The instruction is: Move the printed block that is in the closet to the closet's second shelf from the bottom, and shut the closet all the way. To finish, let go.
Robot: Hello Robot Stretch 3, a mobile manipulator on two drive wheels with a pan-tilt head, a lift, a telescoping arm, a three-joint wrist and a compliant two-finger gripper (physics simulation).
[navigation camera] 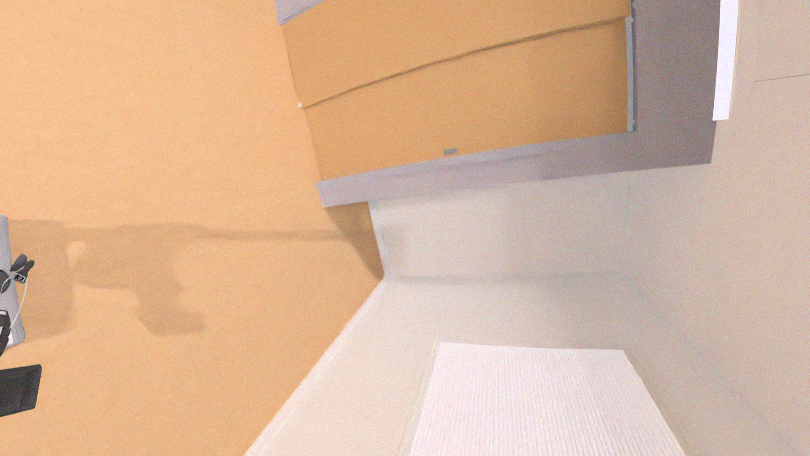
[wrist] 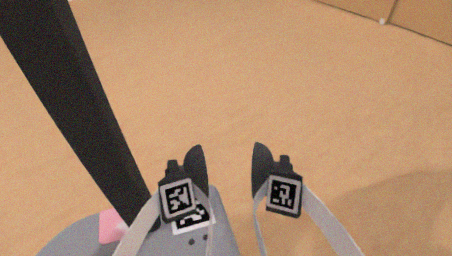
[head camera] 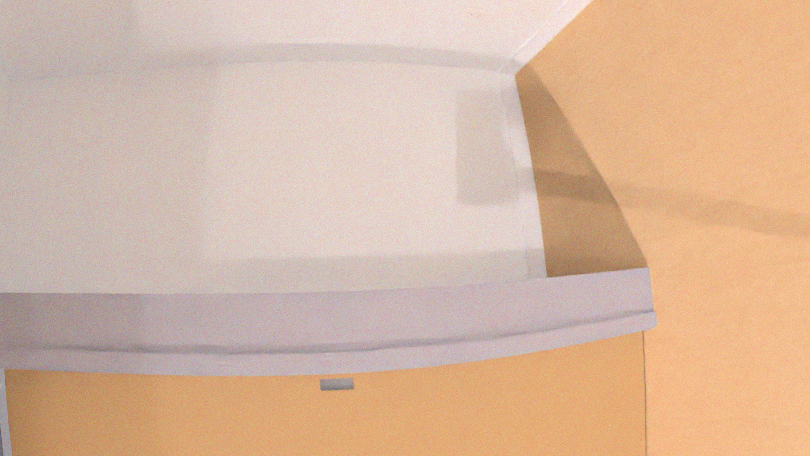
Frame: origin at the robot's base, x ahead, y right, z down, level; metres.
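Seen in the pictures: gripper, fingertip midpoint: (navigation camera: 4,253) (wrist: 228,162).
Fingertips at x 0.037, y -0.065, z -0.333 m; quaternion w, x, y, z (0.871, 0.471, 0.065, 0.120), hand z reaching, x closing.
Note:
A point is followed by its place in that frame.
The closet front (head camera: 396,416) {z -0.893, x 1.465, y -0.570 m} (navigation camera: 470,93) {z -1.213, x 1.408, y -0.777 m} has wood-coloured panels inside a lilac-grey frame. In the navigation view two panels meet at a thin dark seam, and no open gap shows along the part in view; a small grey pull (head camera: 336,384) {z -1.042, x 1.505, y -0.474 m} (navigation camera: 450,151) {z -1.043, x 1.506, y -0.475 m} sits near the frame. The shelves and the printed block do not show in these views. My gripper (wrist: 228,162) {z -0.333, x 0.037, y -0.065 m} is open, its two dark fingertips apart with wood floor behind them, away from the closet. A bit of the closet's lower edge shows at the wrist view's top right.
The wood floor (head camera: 731,351) {z 0.000, x 1.052, y -0.431 m} (navigation camera: 187,141) {z 0.000, x 0.559, y -0.520 m} (wrist: 310,95) {z 0.000, x 0.470, y -0.498 m} carries shadows. A pale wall (head camera: 340,169) {z -0.842, x 2.357, y 0.113 m} (navigation camera: 510,232) {z -1.427, x 2.365, y 0.141 m} adjoins the closet frame. A white ribbed panel (navigation camera: 538,402) {z -1.459, x 1.206, y 0.948 m} shows low in the navigation view. In the wrist view, a black bar (wrist: 75,95) and the grey base (wrist: 80,237) {z -0.160, x -0.160, y -0.133 m} with a pink patch are near the gripper.

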